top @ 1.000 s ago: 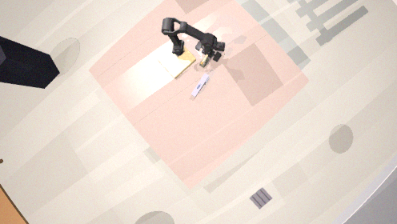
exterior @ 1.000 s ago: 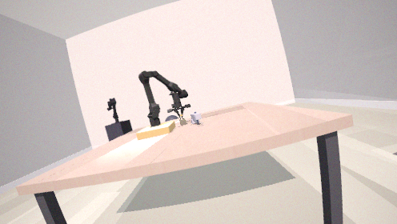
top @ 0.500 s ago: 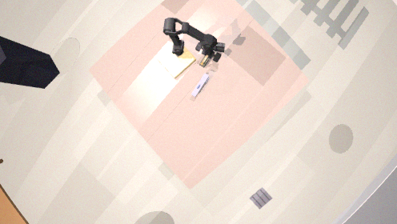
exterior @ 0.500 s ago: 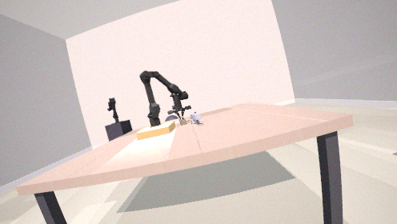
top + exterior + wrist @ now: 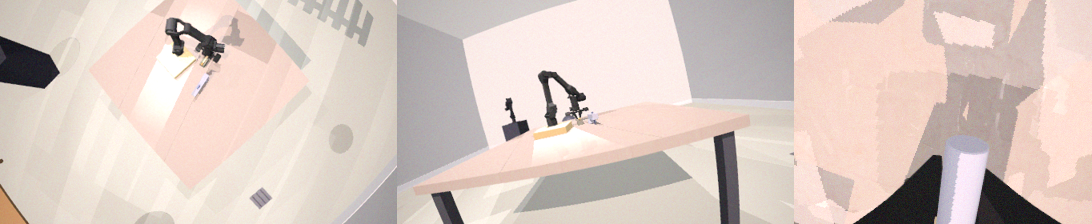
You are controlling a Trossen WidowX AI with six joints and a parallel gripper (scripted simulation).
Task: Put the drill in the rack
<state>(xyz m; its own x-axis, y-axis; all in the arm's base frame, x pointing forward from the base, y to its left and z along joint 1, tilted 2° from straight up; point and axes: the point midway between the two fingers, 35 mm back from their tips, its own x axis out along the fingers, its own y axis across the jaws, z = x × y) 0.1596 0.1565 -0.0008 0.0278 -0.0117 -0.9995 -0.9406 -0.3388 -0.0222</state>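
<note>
The drill lies 40 mm to the right of my gripper tip, 30 mm above it and 10 mm ahead of it. Round my gripper tip: dark block (50 mm to the right, 20 mm ahead, 10 mm above); dark blue key (200 mm to the right, 150 mm ahead, 40 mm above).
</note>
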